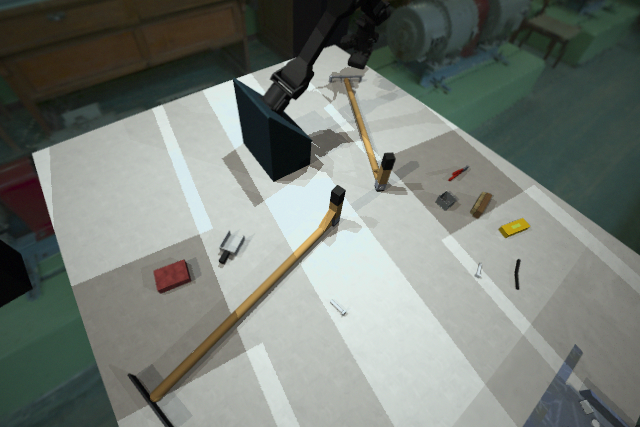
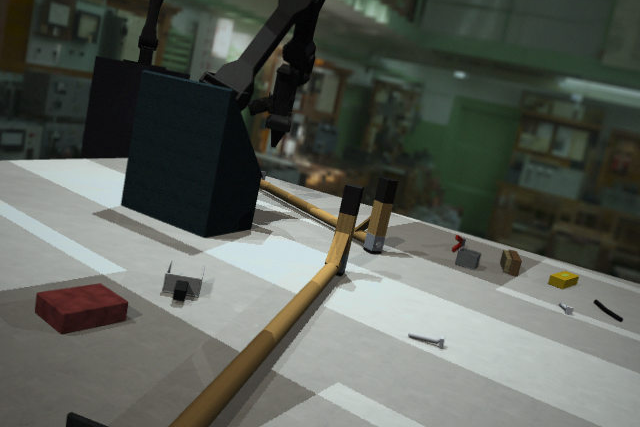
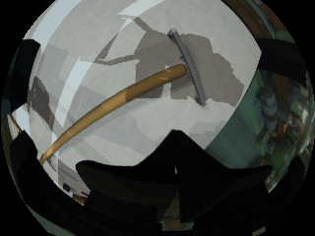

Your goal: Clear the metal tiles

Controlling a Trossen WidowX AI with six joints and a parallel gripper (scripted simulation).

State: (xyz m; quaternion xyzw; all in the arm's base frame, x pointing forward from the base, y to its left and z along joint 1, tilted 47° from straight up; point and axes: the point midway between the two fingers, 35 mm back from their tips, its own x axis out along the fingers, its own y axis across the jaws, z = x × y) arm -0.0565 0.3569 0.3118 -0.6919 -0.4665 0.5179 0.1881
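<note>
Right now the grey box is 57 cm ahead of my gripper tip, 21 cm to the right of it and 10 cm below it. From my gripper tip the other things lie so: wooden block: 65 cm ahead, 13 cm to the right, 9 cm below; then red clip: 53 cm ahead, 10 cm below, 6 cm to the right; then yellow piece: 76 cm ahead, 12 cm to the right, 10 cm below.
</note>
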